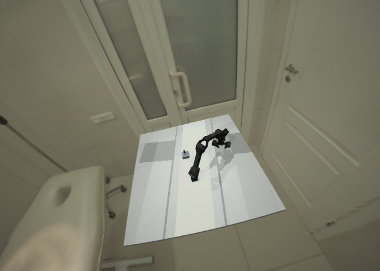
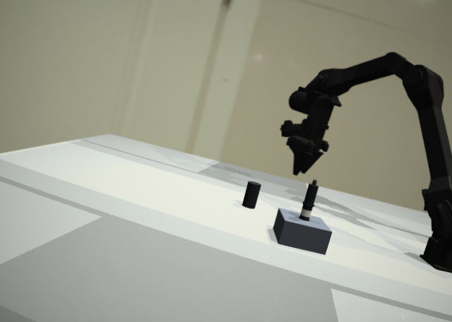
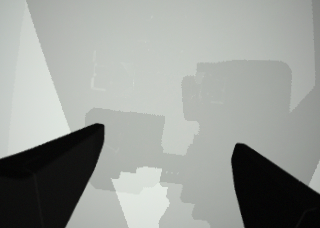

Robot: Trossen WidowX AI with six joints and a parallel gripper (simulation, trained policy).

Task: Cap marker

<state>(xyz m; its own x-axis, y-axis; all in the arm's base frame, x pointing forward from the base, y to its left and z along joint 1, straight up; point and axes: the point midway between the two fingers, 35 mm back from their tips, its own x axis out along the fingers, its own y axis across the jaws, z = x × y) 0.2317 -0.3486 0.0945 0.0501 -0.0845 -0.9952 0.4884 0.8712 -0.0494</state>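
My gripper tip is 14 cm short of the black cap, 25 cm to the right of it and 3 cm above it. The rest, counted from my gripper tip: dark grey holder block: 6 cm ahead, 40 cm to the left, 4 cm below.
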